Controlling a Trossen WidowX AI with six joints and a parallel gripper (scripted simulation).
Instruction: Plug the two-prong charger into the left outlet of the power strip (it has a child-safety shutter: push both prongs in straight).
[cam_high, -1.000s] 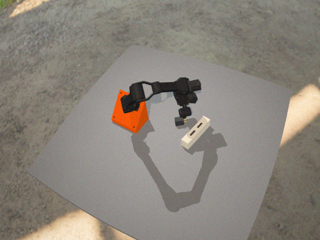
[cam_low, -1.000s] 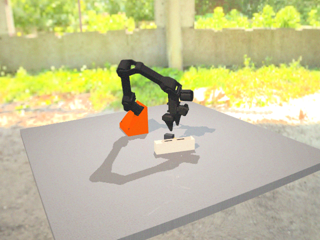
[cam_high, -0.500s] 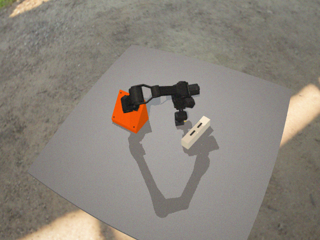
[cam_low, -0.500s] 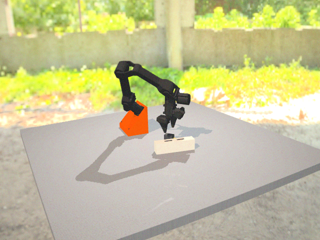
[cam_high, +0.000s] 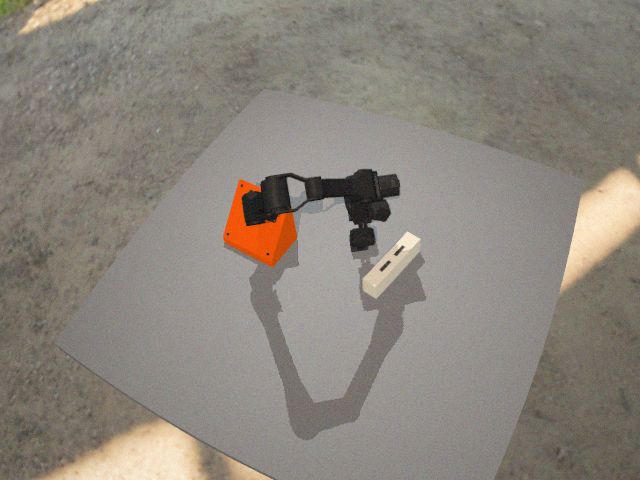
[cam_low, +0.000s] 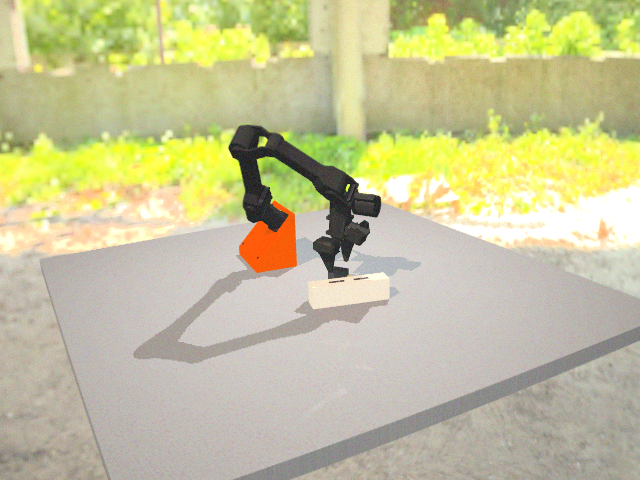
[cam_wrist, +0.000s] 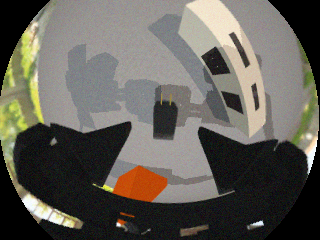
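Now: gripper tip 30 mm above the grey charger, 10 mm to the right of it and 10 mm short of it.
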